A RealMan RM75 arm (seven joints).
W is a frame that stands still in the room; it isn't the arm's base.
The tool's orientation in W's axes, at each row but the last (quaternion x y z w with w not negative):
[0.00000, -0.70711, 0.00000, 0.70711]
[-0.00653, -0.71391, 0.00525, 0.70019]
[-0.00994, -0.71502, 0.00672, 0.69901]
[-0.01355, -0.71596, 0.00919, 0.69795]
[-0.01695, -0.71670, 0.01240, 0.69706]
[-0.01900, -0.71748, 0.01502, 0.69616]
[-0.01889, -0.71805, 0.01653, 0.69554]
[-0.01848, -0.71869, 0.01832, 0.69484]
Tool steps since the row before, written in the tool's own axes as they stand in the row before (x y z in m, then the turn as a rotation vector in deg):
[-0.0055, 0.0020, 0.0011, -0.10, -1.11, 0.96]
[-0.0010, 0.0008, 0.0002, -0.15, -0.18, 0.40]
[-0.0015, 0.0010, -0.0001, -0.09, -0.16, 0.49]
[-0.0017, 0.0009, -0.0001, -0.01, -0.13, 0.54]
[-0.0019, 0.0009, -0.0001, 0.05, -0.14, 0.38]
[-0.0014, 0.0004, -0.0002, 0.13, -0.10, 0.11]
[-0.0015, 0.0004, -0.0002, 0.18, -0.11, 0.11]
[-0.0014, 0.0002, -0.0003, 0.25, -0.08, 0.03]
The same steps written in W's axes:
[-0.0011, 0.0020, -0.0055, -0.96, -1.11, -0.10]
[-0.0002, 0.0008, -0.0010, -0.40, -0.18, -0.15]
[0.0001, 0.0010, -0.0015, -0.49, -0.16, -0.10]
[0.0001, 0.0008, -0.0017, -0.54, -0.13, -0.02]
[0.0002, 0.0008, -0.0019, -0.38, -0.14, 0.05]
[0.0002, 0.0003, -0.0014, -0.11, -0.09, 0.13]
[0.0002, 0.0003, -0.0015, -0.12, -0.10, 0.18]
[0.0003, 0.0001, -0.0014, -0.04, -0.07, 0.25]

